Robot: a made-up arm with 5 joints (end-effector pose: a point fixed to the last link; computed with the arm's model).
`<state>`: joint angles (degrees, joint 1 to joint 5).
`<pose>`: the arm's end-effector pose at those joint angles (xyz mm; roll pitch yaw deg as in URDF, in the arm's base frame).
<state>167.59 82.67 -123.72 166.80 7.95</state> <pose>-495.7 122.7 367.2 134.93 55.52 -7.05</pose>
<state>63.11 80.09 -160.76 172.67 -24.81</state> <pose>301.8 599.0 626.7 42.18 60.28 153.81</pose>
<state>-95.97 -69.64 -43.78 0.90 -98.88</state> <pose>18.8 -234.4 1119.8 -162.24 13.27 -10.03</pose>
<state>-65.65 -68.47 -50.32 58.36 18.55</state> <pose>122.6 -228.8 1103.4 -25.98 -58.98 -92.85</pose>
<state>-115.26 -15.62 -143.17 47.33 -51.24</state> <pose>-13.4 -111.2 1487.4 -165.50 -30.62 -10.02</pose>
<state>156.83 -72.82 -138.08 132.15 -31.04</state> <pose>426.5 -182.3 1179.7 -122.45 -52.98 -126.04</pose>
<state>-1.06 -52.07 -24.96 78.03 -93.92</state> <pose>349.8 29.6 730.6 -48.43 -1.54 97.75</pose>
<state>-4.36 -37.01 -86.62 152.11 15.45</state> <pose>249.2 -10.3 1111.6 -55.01 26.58 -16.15</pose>
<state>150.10 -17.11 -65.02 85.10 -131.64</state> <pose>-383.5 221.0 848.2 -47.37 -3.54 -73.43</pose>
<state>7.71 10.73 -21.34 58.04 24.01</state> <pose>243.2 33.9 355.3 -68.58 42.79 -18.75</pose>
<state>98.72 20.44 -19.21 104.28 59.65</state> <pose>24.3 101.1 396.5 -157.30 34.24 -0.40</pose>
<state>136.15 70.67 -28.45 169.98 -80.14</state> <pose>-12.3 3.8 421.0 162.66 -1.45 -128.93</pose>
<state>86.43 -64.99 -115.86 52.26 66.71</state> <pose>22.7 -264.2 1380.5 83.14 -20.75 -23.17</pose>
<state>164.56 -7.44 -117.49 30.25 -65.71</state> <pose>-403.2 100.7 1328.8 -144.86 -19.18 -102.33</pose>
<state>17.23 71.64 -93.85 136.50 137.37</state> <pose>427.7 117.8 328.0 -171.78 -37.23 -50.66</pose>
